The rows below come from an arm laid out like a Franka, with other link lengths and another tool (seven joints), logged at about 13 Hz.
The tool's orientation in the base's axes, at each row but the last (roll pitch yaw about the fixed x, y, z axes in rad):
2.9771, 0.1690, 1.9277
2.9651, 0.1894, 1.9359
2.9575, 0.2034, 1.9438
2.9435, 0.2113, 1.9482
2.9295, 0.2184, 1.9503
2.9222, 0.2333, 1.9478
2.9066, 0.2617, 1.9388
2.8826, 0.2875, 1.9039
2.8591, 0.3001, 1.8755
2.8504, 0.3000, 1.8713
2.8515, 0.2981, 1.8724
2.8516, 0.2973, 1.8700
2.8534, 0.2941, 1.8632
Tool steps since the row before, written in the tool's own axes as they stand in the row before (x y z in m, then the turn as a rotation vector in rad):
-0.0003, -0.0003, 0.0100, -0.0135, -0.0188, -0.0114
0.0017, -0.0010, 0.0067, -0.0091, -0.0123, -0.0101
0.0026, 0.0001, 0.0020, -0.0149, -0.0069, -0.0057
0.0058, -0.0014, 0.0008, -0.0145, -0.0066, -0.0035
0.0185, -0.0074, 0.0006, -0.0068, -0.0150, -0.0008
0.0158, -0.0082, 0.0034, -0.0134, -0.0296, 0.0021
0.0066, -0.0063, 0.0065, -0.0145, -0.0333, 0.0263
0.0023, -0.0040, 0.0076, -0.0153, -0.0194, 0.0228
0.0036, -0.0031, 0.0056, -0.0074, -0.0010, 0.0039
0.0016, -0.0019, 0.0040, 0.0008, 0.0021, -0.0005
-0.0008, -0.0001, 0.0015, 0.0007, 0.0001, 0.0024
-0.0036, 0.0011, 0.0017, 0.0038, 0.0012, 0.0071
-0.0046, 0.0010, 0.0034, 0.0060, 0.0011, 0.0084
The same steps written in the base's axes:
0.0019, -0.0014, -0.0097, -0.0150, -0.0183, 0.0103
0.0000, 0.0004, -0.0070, -0.0103, -0.0119, 0.0094
-0.0004, 0.0022, -0.0024, -0.0023, -0.0156, 0.0073
-0.0031, 0.0046, -0.0023, -0.0016, -0.0154, 0.0051
-0.0131, 0.0137, -0.0061, -0.0111, -0.0121, -0.0008
-0.0120, 0.0105, -0.0086, -0.0209, -0.0244, -0.0052
-0.0059, 0.0024, -0.0092, -0.0164, -0.0306, -0.0284
-0.0018, -0.0008, -0.0087, -0.0049, -0.0253, -0.0216
-0.0018, 0.0011, -0.0070, 0.0026, -0.0078, -0.0017
-0.0007, 0.0000, -0.0047, 0.0015, 0.0016, 0.0008
0.0007, -0.0010, -0.0012, 0.0007, 0.0002, -0.0024
0.0026, -0.0032, -0.0002, 0.0025, 0.0026, -0.0073
0.0034, -0.0045, -0.0015, 0.0023, 0.0043, -0.0091

